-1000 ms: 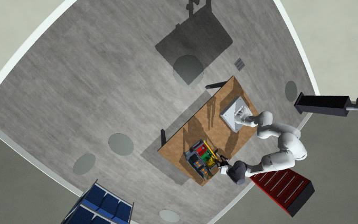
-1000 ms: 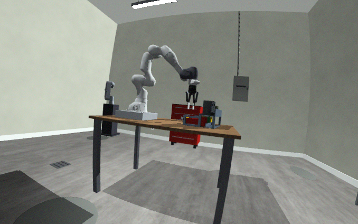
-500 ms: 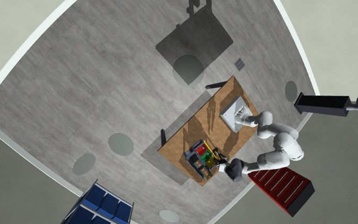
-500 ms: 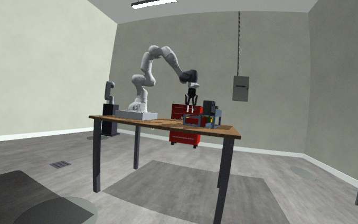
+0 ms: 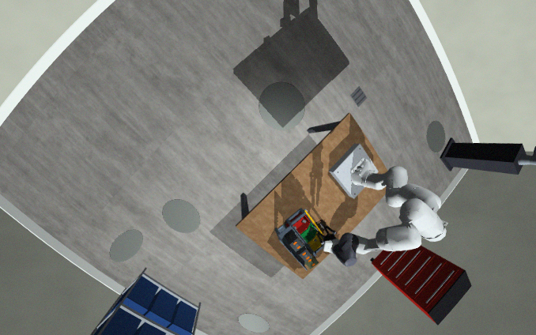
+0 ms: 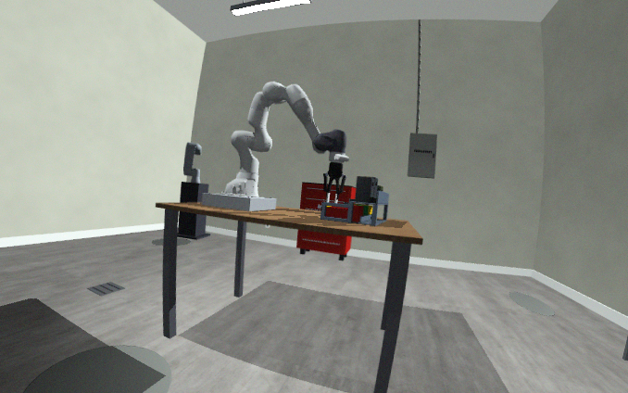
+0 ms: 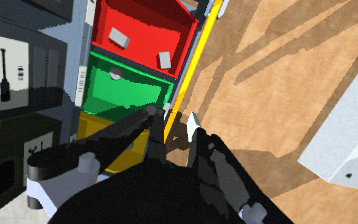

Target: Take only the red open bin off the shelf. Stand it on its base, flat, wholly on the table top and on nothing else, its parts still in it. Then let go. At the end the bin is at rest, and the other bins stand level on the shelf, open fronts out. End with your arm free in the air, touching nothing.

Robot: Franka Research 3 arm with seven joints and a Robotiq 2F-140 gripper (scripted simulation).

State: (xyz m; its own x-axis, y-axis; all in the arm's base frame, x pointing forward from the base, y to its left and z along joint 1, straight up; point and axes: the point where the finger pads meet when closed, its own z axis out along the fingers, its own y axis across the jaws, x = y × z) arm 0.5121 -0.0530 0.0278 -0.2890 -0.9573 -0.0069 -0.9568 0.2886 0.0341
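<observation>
Now: the yellow strip 1 cm ahead of my hand and 4 cm below it. From my hand the other things lie so: yellow bin 14 cm ahead, 7 cm to the left, 6 cm below; green bin 11 cm ahead, 3 cm to the right, 6 cm below; red open bin 7 cm ahead, 14 cm to the right, 6 cm below.
</observation>
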